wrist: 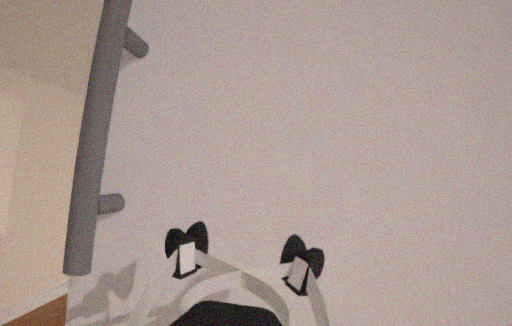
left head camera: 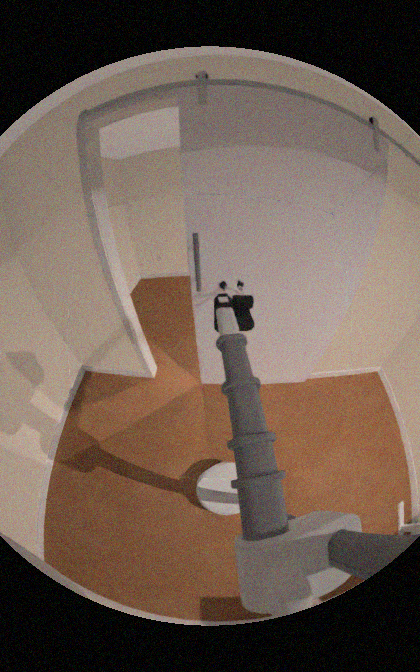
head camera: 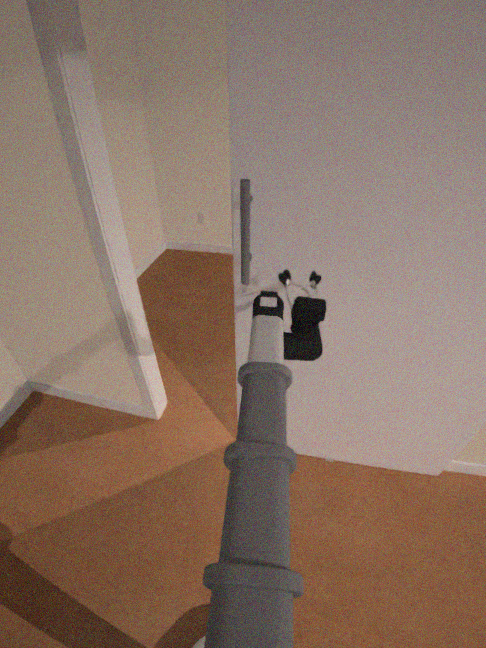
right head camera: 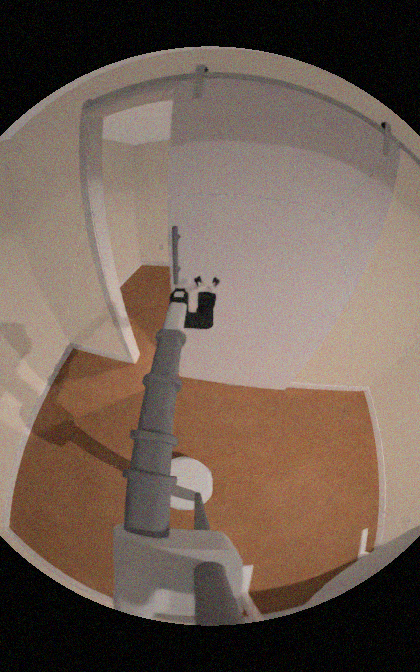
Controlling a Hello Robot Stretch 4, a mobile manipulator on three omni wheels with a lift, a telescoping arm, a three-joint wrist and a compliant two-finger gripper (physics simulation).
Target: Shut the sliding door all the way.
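Seen in the pictures: gripper, fingertip midpoint: [wrist: 245, 246] [left head camera: 230, 281] [head camera: 299, 273] [right head camera: 206, 278]; robot's base, origin of the base link: [left head camera: 225, 487] [right head camera: 184, 482].
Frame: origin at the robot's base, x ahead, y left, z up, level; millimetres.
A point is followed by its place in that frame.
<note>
The pale sliding door [head camera: 366, 209] {x 934, y -251, z 1272 mm} [left head camera: 280, 225] {x 924, y -328, z 1385 mm} [right head camera: 270, 225] {x 921, y -351, z 1387 mm} [wrist: 350, 125] {x 944, y -175, z 1215 mm} hangs from a rail and stands partly open, with a gap between its left edge and the door frame. A grey vertical bar handle [head camera: 245, 230] {x 905, y 71, z 1209 mm} [left head camera: 197, 262] {x 906, y 69, z 1198 mm} [right head camera: 175, 255] {x 907, y 67, z 1197 mm} [wrist: 92, 135] {x 905, y 68, z 1167 mm} is fixed near the door's left edge. My gripper [head camera: 299, 277] {x 883, y -86, z 1093 mm} [left head camera: 231, 285] {x 883, y -86, z 1093 mm} [right head camera: 207, 281] {x 883, y -86, z 1093 mm} [wrist: 245, 246] {x 883, y -86, z 1093 mm} is open and empty, in front of the door panel, to the right of the handle and near the height of its lower end. The wrist view does not show clearly whether the fingers touch the door.
The white door frame post [head camera: 107, 219] {x 1129, y 596, z 1157 mm} [left head camera: 112, 270] {x 1104, y 599, z 1140 mm} [right head camera: 107, 260] {x 1156, y 593, z 1077 mm} stands left of the gap. Through the gap show a wooden floor and beige walls of another room. The overhead rail [left head camera: 285, 92] [right head camera: 280, 85] runs on to the right above the door. Beige walls stand on both sides.
</note>
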